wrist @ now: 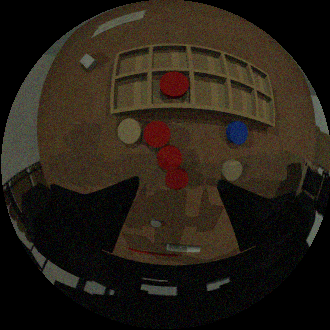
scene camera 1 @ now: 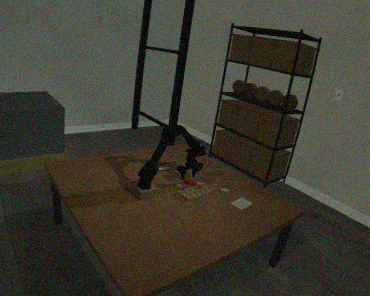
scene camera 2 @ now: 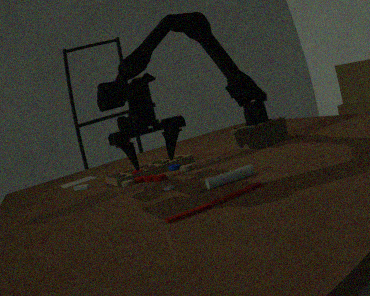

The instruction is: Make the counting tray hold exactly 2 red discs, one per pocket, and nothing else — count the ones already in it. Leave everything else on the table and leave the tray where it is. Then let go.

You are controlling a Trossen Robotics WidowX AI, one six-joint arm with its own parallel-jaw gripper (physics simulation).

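The wooden counting tray (scene camera 1: 192, 194) (scene camera 2: 116, 180) (wrist: 207, 91) has two rows of pockets. One red disc (wrist: 174, 84) sits in its near row, second pocket from the left in the wrist view. Three loose red discs (wrist: 157, 134) (wrist: 169, 158) (wrist: 176, 178) lie in a slanting line outside the tray, close together. A blue disc (scene camera 2: 173, 167) (wrist: 237, 133) and two pale discs (wrist: 129, 131) (wrist: 232, 170) lie beside them. My gripper (scene camera 1: 188, 177) (scene camera 2: 154, 164) (wrist: 179, 182) is open and empty, low above the loose red discs, its fingers to either side of the nearest one in the wrist view.
A small grey disc (scene camera 2: 167, 188) (wrist: 156, 223), a white cylinder (scene camera 2: 230, 177) (wrist: 183, 248) and a red rod (scene camera 2: 213, 202) (wrist: 150, 252) lie on the loose discs' side. A white block (scene camera 1: 225, 190) (wrist: 87, 61) and a pale card (scene camera 1: 241, 203) (wrist: 119, 22) lie past the tray's end.
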